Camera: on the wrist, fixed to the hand. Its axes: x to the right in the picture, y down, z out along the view.
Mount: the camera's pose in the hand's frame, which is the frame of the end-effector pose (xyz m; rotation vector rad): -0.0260 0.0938 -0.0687 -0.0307 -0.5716 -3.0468
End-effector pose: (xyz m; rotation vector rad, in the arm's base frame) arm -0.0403 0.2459 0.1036 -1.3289 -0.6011 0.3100
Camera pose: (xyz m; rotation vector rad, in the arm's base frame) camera -0.0105 0.1977 -0.0012 0.8138 -2.1806 -1.8067
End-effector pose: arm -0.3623 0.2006 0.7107 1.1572 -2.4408 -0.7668
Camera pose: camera -0.3687 0.2478 0.8199 -2.0082 -0.8883 0.6334
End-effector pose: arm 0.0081 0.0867 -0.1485 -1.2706 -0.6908 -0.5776
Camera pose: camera 0.0689 0.0393 -0.2393 -0.6335 1.8493 1.5954
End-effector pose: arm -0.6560 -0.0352 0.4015 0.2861 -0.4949 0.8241
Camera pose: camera -0.7209 0.0389 0.3345 0.7721 -0.0919 -2.2670
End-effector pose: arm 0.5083 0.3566 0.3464 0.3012 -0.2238 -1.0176
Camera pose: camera 0.5921 0.4347 0.3137 -0.0241 0.0354 2.1484
